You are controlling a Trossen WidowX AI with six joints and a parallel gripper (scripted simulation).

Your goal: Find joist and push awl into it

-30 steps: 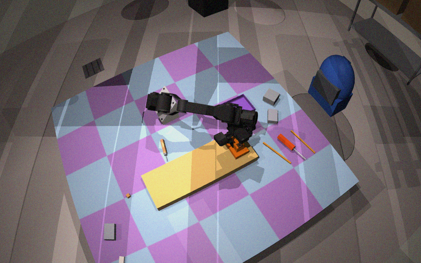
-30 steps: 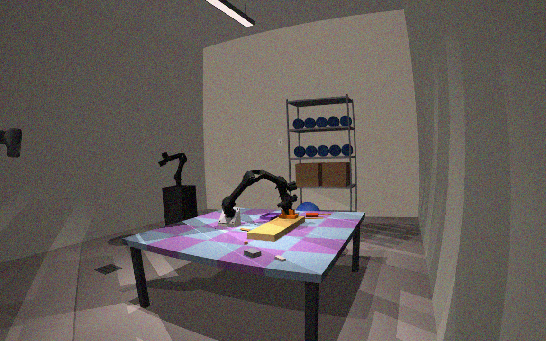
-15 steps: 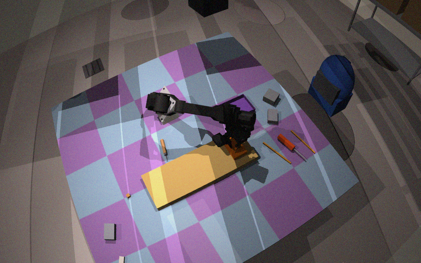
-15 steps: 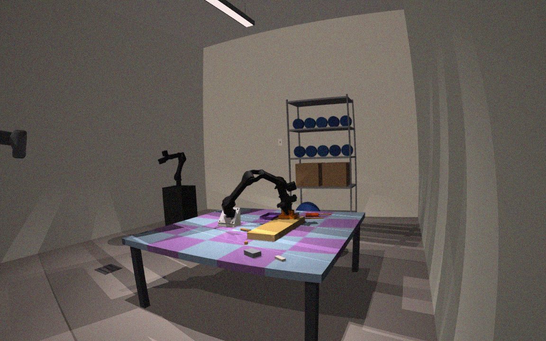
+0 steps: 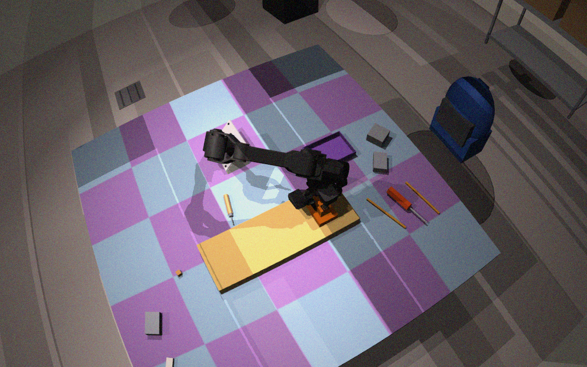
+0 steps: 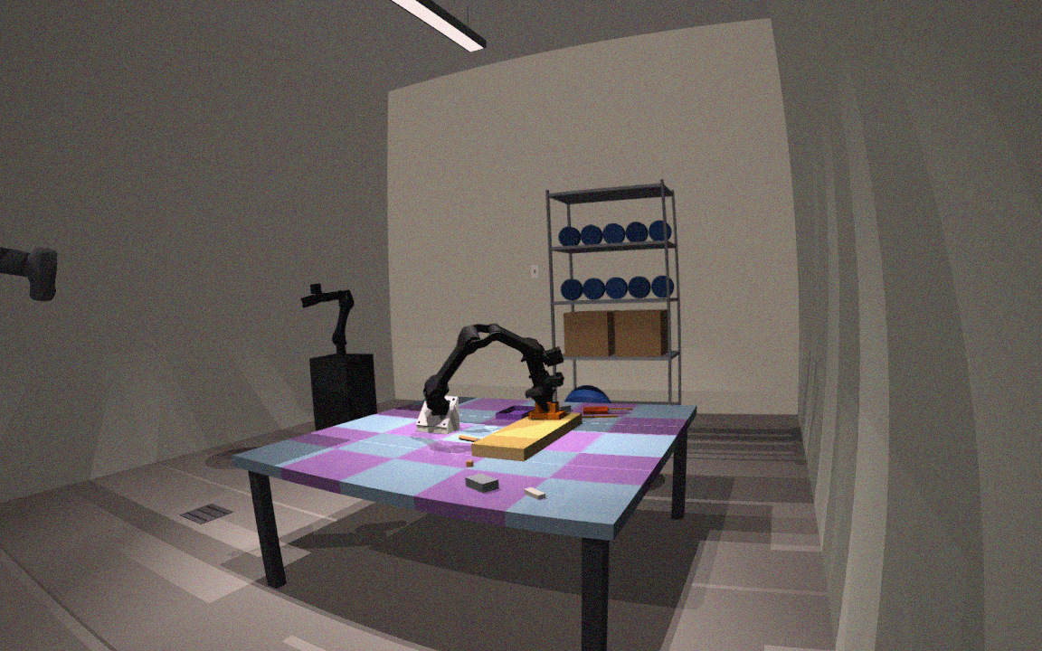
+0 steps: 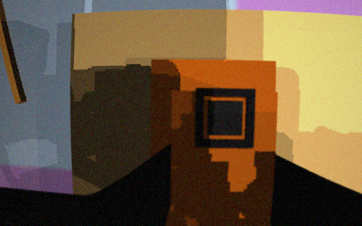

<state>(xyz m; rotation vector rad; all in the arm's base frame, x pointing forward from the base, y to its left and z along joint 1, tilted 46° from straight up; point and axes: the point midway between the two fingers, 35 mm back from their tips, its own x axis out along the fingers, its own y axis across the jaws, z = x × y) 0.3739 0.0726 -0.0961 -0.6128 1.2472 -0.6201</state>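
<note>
My gripper tip is 20 cm past the purple tray, 19 cm to the right of it and 5 cm above it. The rest, counted from my gripper tip: awl 19 cm behind, 25 cm to the right, 6 cm below; then square indicator window 2 cm ahead, 3 cm above; then orange stud finder 1 cm ahead, 2 cm above.
</note>
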